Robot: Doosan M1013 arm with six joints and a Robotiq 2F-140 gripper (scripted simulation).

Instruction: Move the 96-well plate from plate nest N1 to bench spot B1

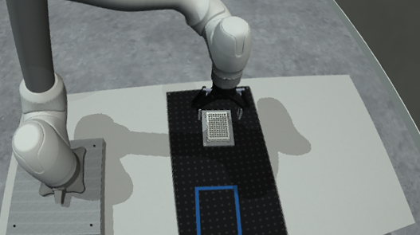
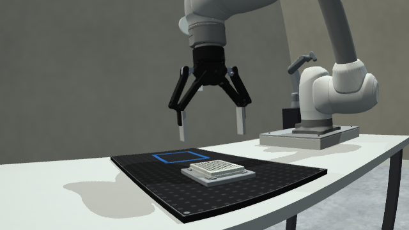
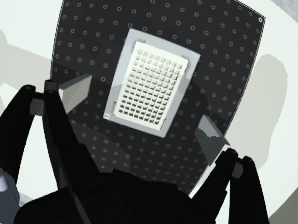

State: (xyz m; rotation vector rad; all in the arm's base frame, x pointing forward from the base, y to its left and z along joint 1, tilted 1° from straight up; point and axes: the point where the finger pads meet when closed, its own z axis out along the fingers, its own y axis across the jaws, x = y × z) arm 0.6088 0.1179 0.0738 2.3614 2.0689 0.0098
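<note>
My hand is 8 cm above the white 96-well plate. The rest, counted from my hand: grey plate nest N1 (10 cm below).
</note>
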